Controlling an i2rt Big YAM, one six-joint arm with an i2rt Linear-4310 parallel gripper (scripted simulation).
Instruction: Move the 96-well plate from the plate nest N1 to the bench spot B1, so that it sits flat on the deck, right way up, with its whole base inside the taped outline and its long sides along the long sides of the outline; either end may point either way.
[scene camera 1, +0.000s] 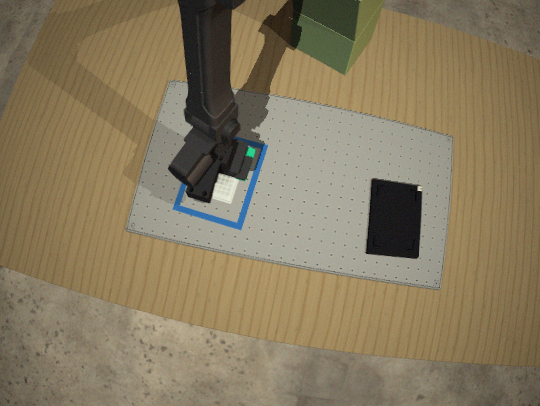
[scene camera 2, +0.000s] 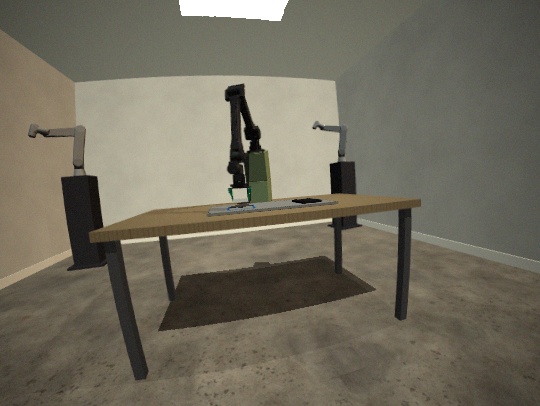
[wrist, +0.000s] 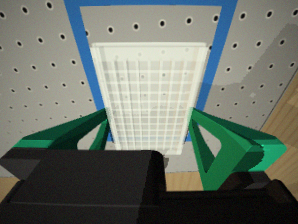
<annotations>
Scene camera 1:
my gripper: 221, 168
black plate nest N1: 395, 217
</annotations>
